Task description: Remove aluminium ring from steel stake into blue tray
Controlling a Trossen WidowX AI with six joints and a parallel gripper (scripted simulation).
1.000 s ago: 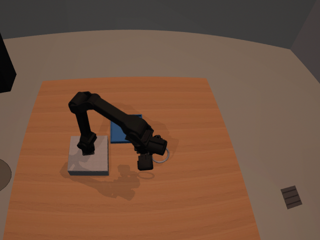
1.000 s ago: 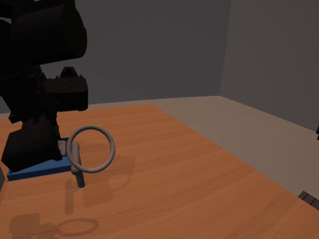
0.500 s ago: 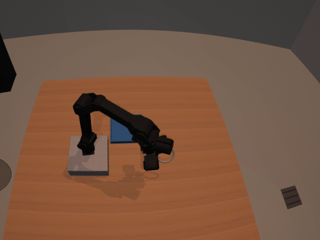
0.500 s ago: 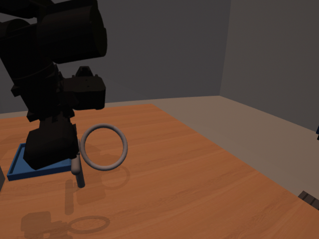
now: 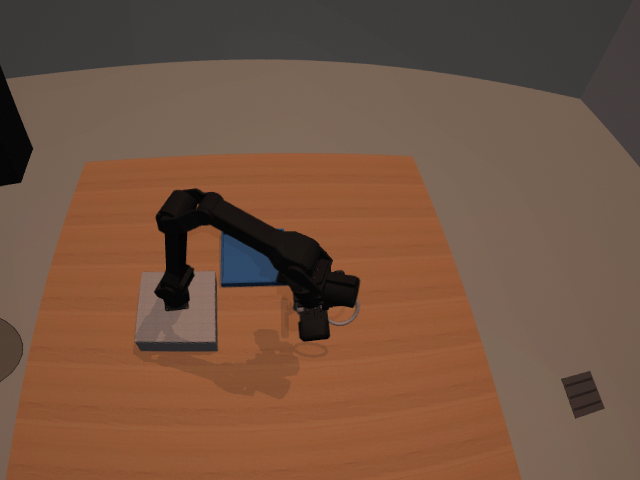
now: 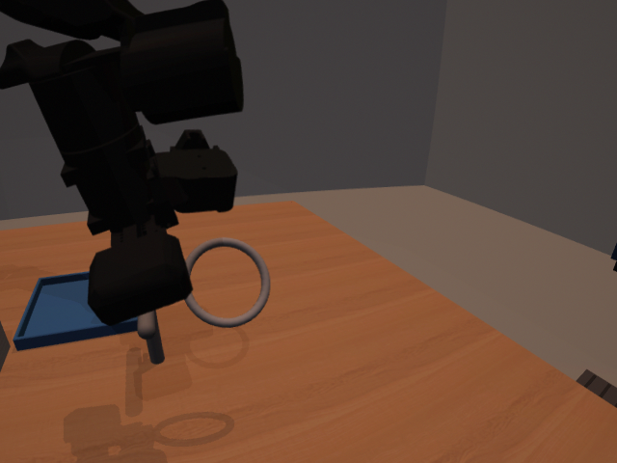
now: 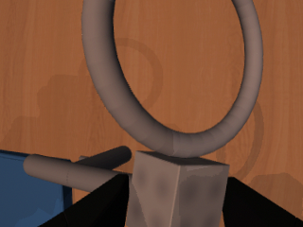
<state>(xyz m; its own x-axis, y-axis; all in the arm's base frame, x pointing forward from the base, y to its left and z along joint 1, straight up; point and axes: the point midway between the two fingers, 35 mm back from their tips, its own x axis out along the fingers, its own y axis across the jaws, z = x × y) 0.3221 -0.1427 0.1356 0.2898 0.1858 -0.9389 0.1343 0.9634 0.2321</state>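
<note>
Now: the aluminium ring 5 cm ahead of my gripper tip and 1 cm to the right of it. Also, from my gripper tip: blue tray (10 cm behind, 28 cm to the left, 16 cm below).
</note>
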